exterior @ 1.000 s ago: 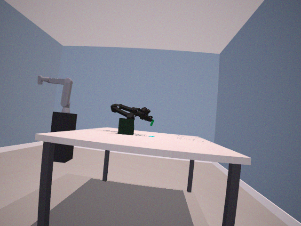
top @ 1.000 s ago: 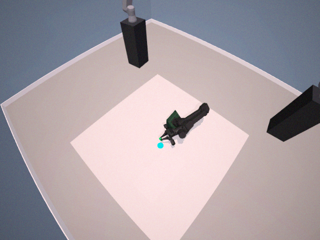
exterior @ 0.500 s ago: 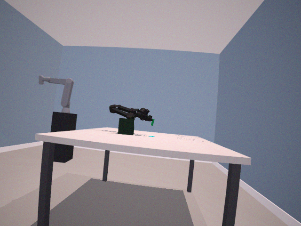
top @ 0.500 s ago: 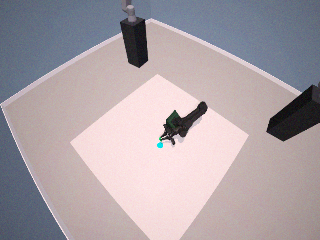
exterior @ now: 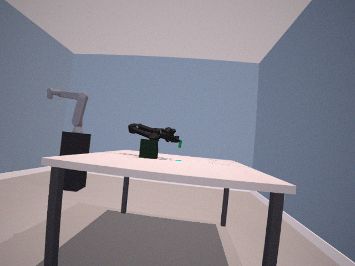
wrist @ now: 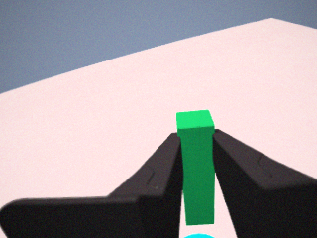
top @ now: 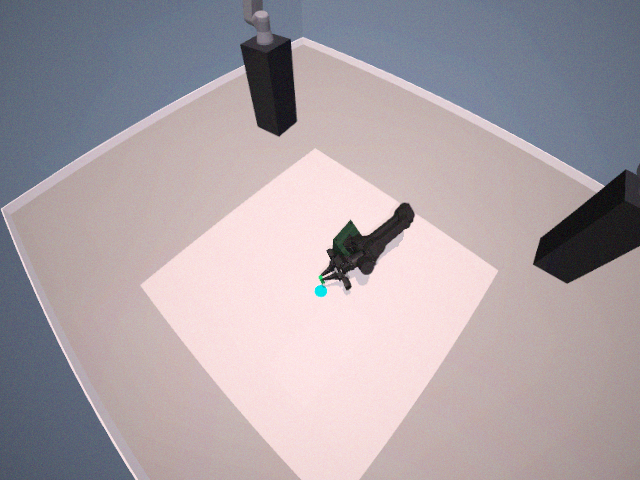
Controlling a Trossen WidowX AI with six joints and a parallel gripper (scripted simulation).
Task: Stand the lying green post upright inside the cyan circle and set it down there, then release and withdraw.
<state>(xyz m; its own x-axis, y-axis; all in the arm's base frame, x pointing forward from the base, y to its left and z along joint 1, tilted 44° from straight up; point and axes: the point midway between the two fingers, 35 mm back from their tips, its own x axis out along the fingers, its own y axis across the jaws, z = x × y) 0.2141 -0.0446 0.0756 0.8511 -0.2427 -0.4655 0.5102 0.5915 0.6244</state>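
Right now the cyan circle is 16 cm below my gripper tip. Also, from my gripper tip: green post: 2 cm below.
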